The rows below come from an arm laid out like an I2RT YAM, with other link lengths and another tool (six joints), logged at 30 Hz.
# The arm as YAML. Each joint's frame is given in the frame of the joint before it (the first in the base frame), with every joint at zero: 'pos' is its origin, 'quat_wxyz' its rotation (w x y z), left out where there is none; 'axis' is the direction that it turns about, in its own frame. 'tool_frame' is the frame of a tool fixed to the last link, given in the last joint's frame.
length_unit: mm
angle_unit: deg
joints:
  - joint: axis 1
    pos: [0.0, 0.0, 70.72]
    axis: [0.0, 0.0, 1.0]
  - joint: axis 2
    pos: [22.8, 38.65, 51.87]
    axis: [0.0, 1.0, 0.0]
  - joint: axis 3
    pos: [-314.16, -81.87, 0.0]
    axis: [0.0, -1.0, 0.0]
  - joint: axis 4
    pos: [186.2, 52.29, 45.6]
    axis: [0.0, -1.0, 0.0]
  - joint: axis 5
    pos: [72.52, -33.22, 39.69]
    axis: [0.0, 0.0, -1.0]
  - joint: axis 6
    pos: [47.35, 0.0, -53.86]
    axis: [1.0, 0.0, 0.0]
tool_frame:
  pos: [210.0, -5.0, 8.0]
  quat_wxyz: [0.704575, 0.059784, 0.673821, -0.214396]
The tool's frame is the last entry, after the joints.
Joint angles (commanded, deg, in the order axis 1, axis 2, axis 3, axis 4, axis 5, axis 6), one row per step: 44.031, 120.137, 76.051, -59.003, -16.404, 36.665; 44.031, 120.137, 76.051, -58.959, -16.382, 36.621; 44.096, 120.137, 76.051, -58.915, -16.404, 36.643; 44.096, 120.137, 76.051, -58.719, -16.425, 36.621; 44.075, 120.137, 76.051, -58.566, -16.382, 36.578; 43.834, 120.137, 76.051, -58.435, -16.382, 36.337; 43.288, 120.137, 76.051, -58.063, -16.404, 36.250; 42.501, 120.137, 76.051, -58.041, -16.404, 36.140; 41.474, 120.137, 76.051, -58.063, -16.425, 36.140; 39.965, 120.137, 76.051, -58.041, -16.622, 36.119; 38.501, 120.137, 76.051, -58.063, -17.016, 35.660; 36.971, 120.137, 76.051, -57.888, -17.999, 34.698; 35.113, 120.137, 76.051, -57.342, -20.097, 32.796
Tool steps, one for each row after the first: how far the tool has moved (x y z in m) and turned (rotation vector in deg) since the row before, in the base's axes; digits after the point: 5 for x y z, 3 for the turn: 0.00024, 0.00010, -0.00009, 0.031, -0.049, 0.046; -0.00013, 0.00042, -0.00004, 0.038, -0.016, 0.039; 0.00071, 0.00081, -0.00026, 0.159, -0.128, 0.016; 0.00080, 0.00038, -0.00027, 0.091, -0.141, 0.029; 0.00143, -0.00016, -0.00019, 0.174, -0.108, -0.015; 0.00344, -0.00010, -0.00049, 0.302, -0.260, -0.469; 0.00300, -0.00222, -0.00003, 0.052, -0.024, -0.684; 0.00360, -0.00310, 0.00005, 0.001, 0.030, -1.031; 0.00498, -0.00389, 0.00019, 0.167, 0.107, -1.531; 0.00410, -0.00325, 0.00047, 0.440, 0.216, -1.117; 0.00377, -0.00071, 0.00091, 1.196, 0.338, -0.838; 0.00424, 0.00349, 0.00199, 2.642, 0.480, -0.522
